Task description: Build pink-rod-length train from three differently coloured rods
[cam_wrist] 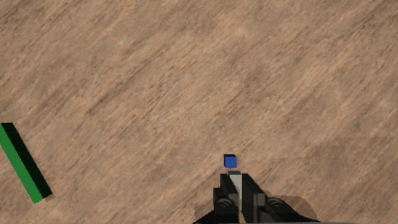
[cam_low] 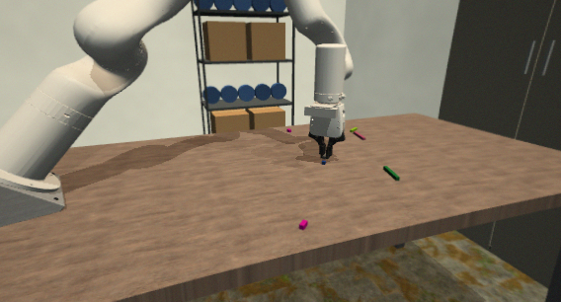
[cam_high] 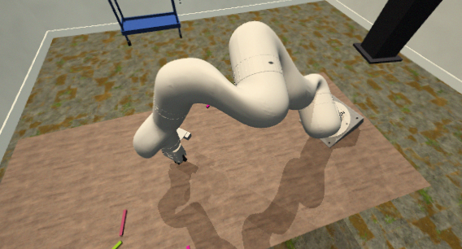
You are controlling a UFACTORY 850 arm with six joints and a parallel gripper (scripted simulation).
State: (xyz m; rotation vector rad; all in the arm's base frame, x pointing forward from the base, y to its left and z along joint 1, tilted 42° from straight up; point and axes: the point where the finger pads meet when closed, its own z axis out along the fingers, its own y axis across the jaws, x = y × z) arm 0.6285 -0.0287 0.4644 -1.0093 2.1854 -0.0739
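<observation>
Right now my hand is 2 cm above the grey rod. From my hand the other things lie so: blue rod 3 cm below, 2 cm to the right, 1 cm behind; green rod 15 cm ahead, 13 cm to the right, 3 cm below; pink rod 23 cm to the left, 21 cm ahead, 3 cm below.
</observation>
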